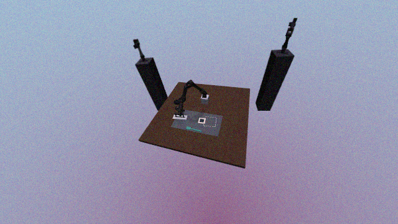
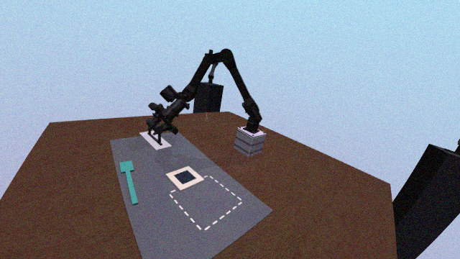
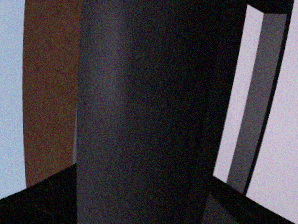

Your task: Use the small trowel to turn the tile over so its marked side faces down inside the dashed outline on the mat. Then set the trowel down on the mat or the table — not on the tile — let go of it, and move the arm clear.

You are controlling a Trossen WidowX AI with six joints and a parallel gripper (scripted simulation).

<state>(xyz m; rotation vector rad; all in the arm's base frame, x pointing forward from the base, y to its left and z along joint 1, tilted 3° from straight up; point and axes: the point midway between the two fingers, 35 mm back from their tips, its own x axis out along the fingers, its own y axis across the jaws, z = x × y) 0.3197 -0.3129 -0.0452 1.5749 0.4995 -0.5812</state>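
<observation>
The grey mat is 5 cm ahead of my gripper tip, 24 cm to the left of it and 7 cm below it. Also, from my gripper tip: teal trowel: 18 cm ahead, 18 cm to the left, 4 cm below; then tile: 4 cm ahead, 30 cm to the left, 4 cm below.
</observation>
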